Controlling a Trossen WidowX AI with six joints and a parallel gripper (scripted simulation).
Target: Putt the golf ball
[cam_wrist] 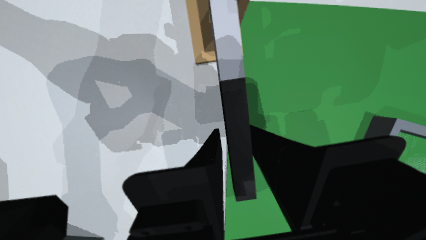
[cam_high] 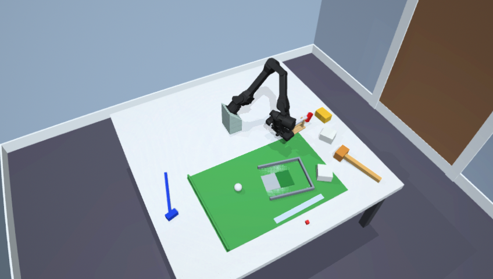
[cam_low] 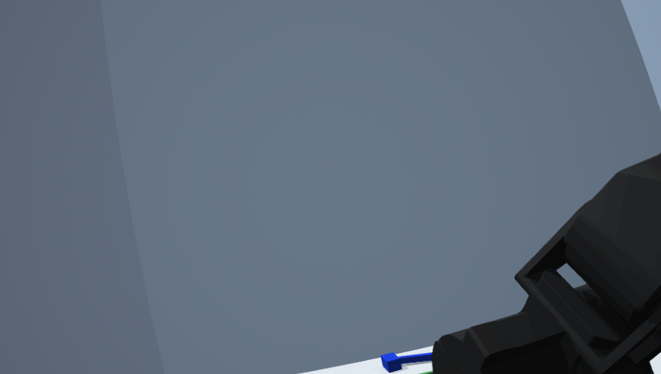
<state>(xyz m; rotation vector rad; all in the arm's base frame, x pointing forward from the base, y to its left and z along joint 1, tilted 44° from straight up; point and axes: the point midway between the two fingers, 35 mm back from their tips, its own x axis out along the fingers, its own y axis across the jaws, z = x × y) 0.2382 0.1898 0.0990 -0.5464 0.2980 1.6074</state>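
The red putter lies 110 mm to the left of my gripper tip, 30 mm above it and 20 mm behind it. From my gripper tip the other things lie so: green mat 240 mm to the right, 240 mm ahead, 30 mm below; then yellow block 350 mm to the left, 30 mm behind, 10 mm below; then wooden stand 130 mm to the left, 20 mm behind.
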